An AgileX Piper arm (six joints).
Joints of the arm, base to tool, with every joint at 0 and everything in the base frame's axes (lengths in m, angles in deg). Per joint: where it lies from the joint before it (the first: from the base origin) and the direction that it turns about. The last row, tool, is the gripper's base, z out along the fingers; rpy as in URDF.
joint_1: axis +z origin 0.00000 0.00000 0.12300
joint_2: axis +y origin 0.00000 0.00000 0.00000
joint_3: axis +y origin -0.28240 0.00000 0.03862
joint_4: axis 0.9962 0 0.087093 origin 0.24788 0.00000 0.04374
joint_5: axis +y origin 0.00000 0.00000 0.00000
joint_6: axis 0.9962 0 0.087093 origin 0.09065 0.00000 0.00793
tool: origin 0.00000 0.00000 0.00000 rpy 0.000 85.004 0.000
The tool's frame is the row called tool.
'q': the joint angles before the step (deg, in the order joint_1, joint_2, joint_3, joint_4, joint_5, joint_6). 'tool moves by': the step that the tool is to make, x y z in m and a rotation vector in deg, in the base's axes. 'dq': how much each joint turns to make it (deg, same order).
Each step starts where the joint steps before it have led.
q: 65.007, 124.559, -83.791, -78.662, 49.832, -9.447
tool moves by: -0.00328, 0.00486, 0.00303, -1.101, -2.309, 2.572
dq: 0.721, 0.001, -0.001, -3.124, 0.000, -0.052
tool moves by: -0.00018, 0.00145, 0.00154, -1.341, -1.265, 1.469
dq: 0.128, -0.002, 0.002, -1.566, -0.001, -0.930
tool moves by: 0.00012, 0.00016, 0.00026, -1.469, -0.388, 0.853
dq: -0.001, 0.002, -0.002, -0.270, 0.000, -1.557
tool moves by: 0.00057, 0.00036, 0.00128, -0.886, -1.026, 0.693
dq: 0.001, -0.001, 0.002, -1.150, 0.236, -0.479
